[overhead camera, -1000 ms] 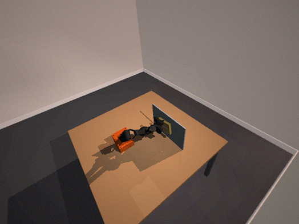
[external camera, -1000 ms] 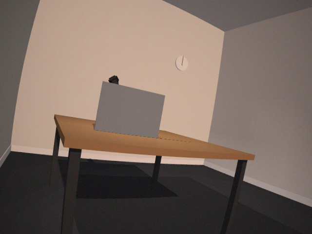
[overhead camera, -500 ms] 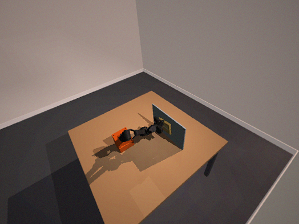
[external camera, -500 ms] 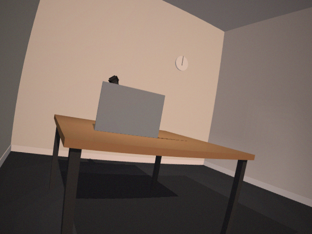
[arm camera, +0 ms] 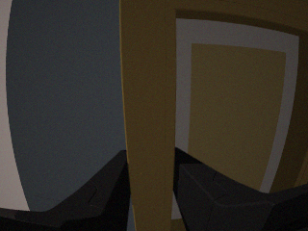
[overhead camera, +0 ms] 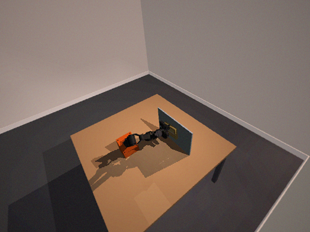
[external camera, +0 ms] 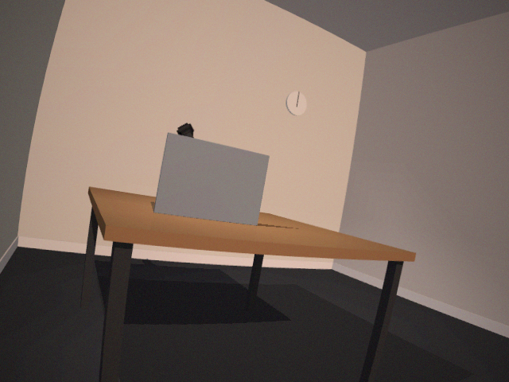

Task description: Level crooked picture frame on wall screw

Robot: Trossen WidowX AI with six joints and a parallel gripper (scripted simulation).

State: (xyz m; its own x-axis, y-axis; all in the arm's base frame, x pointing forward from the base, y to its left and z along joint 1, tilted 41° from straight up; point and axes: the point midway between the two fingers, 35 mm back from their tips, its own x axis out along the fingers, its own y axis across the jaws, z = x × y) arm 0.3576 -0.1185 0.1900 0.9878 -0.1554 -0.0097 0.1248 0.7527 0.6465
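My gripper tip is now 1 cm to the left of the picture frame and 5 cm above it. The rest, counted from my gripper tip: blue-grey wall panel (1 cm ahead, 2 cm to the right, 7 cm below).
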